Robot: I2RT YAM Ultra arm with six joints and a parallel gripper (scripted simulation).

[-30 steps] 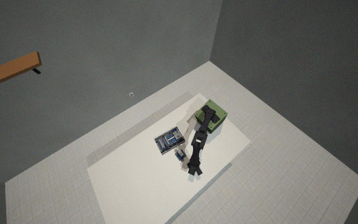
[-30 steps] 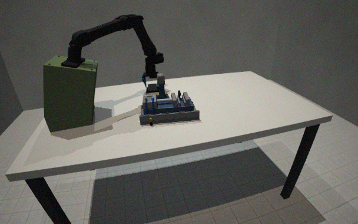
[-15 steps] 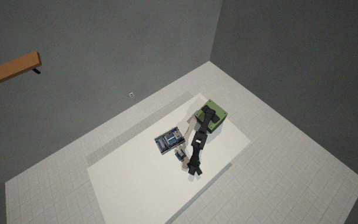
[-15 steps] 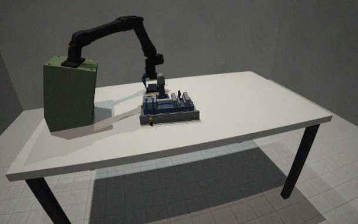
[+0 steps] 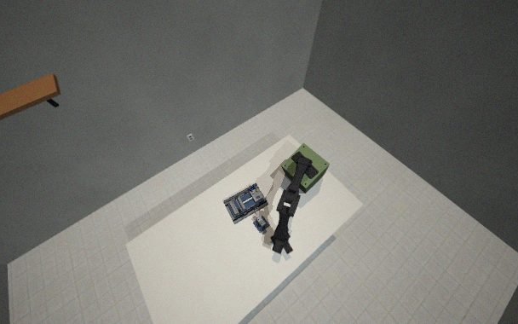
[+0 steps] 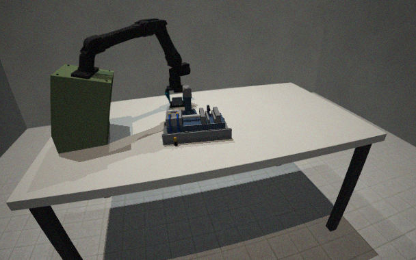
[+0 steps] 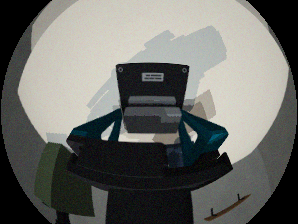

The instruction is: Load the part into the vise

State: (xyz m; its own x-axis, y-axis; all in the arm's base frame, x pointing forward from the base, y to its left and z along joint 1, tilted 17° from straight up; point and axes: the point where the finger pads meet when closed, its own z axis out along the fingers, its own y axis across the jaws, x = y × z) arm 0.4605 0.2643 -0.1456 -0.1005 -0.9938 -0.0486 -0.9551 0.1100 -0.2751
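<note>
Now: the grey block part 10 mm to the left of my hand. The rest, counted from my hand: cylinder rod 350 mm to the right, 50 mm above, 40 mm ahead; black infeed plate 20 mm to the left, 20 mm below, 10 mm ahead; air cylinder 340 mm to the right, 50 mm above, 40 mm behind.
</note>
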